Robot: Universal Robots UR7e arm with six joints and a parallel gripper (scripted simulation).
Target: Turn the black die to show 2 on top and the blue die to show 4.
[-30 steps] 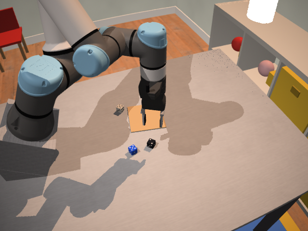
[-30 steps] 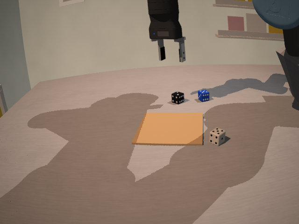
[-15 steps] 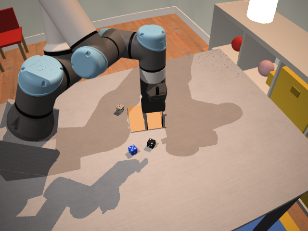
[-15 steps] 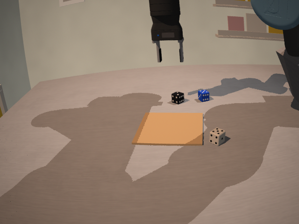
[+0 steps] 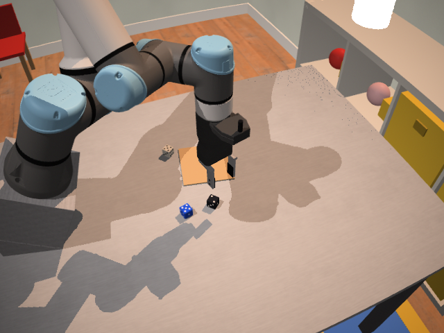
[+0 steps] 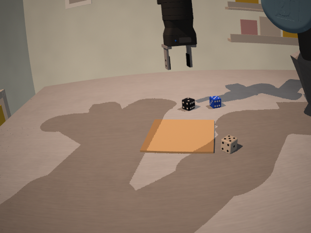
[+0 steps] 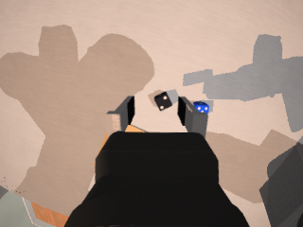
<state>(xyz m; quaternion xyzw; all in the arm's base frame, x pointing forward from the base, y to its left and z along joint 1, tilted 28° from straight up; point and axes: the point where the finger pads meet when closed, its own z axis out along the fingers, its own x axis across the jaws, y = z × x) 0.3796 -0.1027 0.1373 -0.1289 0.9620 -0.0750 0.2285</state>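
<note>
My hand is 2 cm past the black die, 1 cm to the right of it and 11 cm above it. Round my hand: white die 7 cm behind, 23 cm to the left, 11 cm below; blue die 9 cm behind, 1 cm to the left, 11 cm below; orange mat 2 cm ahead, 16 cm to the left, 12 cm below.
</note>
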